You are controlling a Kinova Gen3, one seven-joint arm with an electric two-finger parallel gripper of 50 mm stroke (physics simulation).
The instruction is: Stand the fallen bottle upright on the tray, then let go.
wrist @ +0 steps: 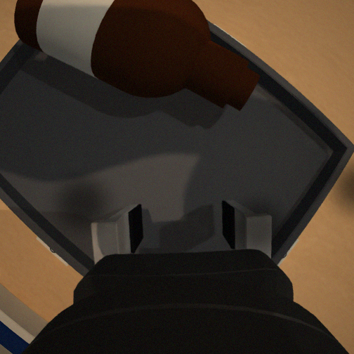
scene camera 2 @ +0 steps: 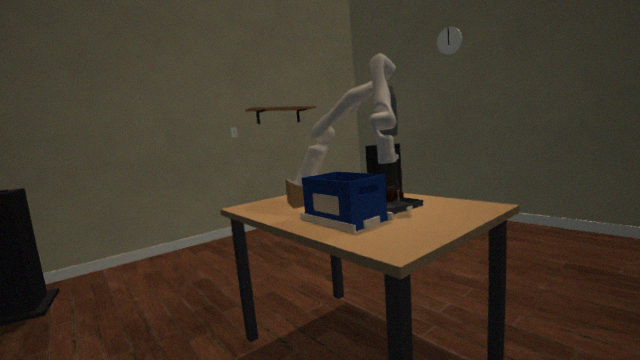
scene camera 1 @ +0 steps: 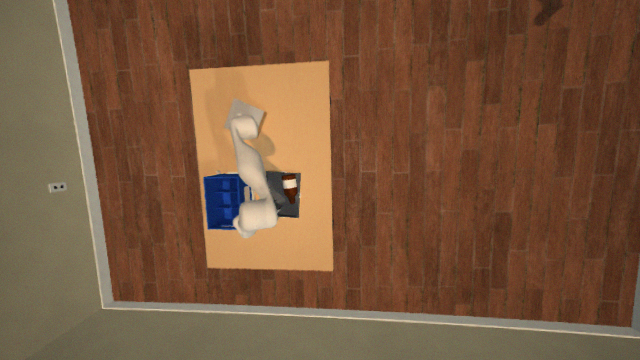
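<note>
I can see my gripper (wrist: 181, 219). There is a brown bottle (wrist: 150, 56) as well, and I see it together with the gripper.
</note>
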